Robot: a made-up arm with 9 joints. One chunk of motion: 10 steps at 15 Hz.
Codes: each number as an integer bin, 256 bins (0 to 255) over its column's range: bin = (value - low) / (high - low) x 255, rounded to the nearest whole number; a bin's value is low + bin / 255 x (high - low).
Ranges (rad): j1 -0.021..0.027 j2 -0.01..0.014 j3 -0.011..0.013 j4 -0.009..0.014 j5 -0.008..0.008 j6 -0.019..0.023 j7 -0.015..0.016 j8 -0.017..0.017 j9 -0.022..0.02
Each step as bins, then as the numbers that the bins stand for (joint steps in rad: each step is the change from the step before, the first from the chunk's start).
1 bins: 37 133 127 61 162 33 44 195 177
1 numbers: -0.01404 0.00252 0.00095 -0.00350 0.00216 -0.01356 -0.00965 0.00900 0.00715
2 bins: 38 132 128 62 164 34 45 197 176
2 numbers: -0.01385 0.00242 0.00105 -0.00341 0.00229 -0.01340 -0.00953 0.00927 0.00699
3 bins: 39 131 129 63 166 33 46 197 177
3 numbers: -0.01366 0.00233 0.00114 -0.00332 0.00242 -0.01356 -0.00941 0.00927 0.00715
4 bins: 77 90 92 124 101 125 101 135 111
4 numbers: -0.00651 -0.00153 -0.00234 0.00218 -0.00166 0.00159 -0.00272 0.00100 -0.00372
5 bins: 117 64 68 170 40 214 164 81 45
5 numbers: 0.00102 -0.00398 -0.00460 0.00633 -0.00549 0.01625 0.00494 -0.00620 -0.01459
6 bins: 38 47 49 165 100 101 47 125 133
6 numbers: -0.01385 -0.00558 -0.00639 0.00588 -0.00173 -0.00236 -0.00929 -0.00033 -0.00009
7 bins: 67 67 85 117 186 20 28 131 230
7 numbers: -0.00839 -0.00369 -0.00300 0.00155 0.00367 -0.01571 -0.01160 0.00047 0.01588
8 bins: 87 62 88 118 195 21 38 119 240
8 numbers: -0.00462 -0.00416 -0.00272 0.00164 0.00424 -0.01554 -0.01038 -0.00113 0.01753
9 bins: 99 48 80 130 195 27 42 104 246
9 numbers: -0.00236 -0.00548 -0.00347 0.00273 0.00424 -0.01455 -0.00989 -0.00313 0.01852
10 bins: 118 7 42 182 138 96 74 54 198
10 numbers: 0.00121 -0.00934 -0.00705 0.00742 0.00066 -0.00319 -0.00600 -0.00980 0.01061
